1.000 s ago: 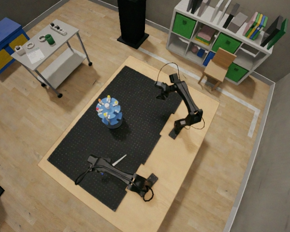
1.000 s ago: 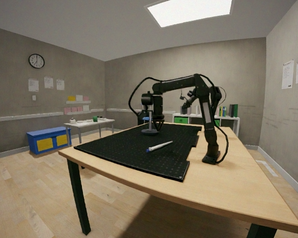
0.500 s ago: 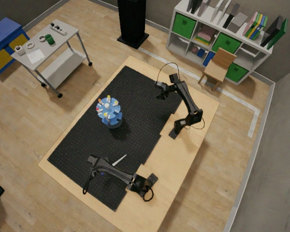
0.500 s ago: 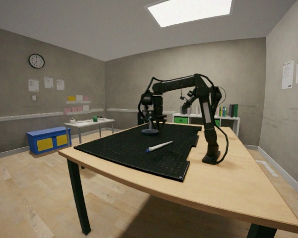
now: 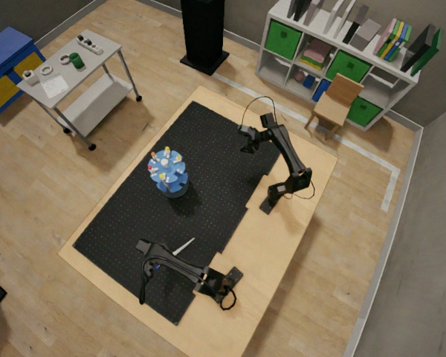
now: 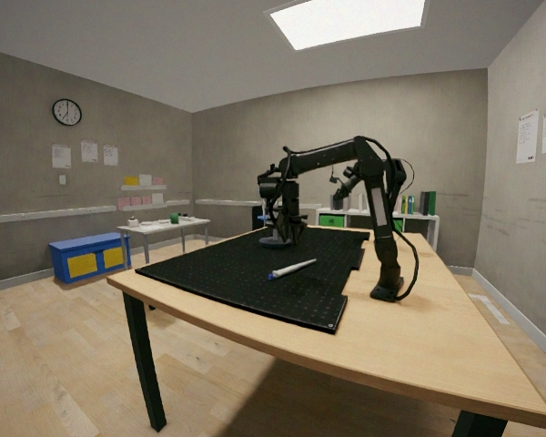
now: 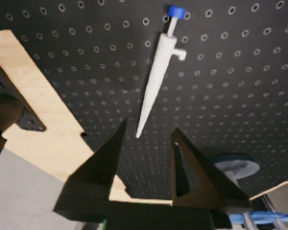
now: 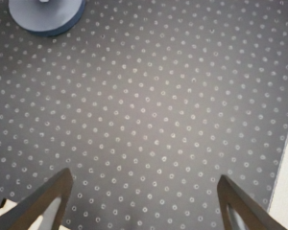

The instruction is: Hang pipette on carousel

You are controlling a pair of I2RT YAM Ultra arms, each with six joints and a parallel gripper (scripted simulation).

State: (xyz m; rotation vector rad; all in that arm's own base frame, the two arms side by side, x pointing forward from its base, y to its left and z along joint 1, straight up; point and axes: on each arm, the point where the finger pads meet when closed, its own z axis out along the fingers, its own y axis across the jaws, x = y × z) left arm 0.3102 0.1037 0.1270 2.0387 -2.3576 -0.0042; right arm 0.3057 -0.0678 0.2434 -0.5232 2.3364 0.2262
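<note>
Right now my left hand is 11 cm above the white hand pipette, 3 cm to the left of it and 1 cm short of it.
</note>
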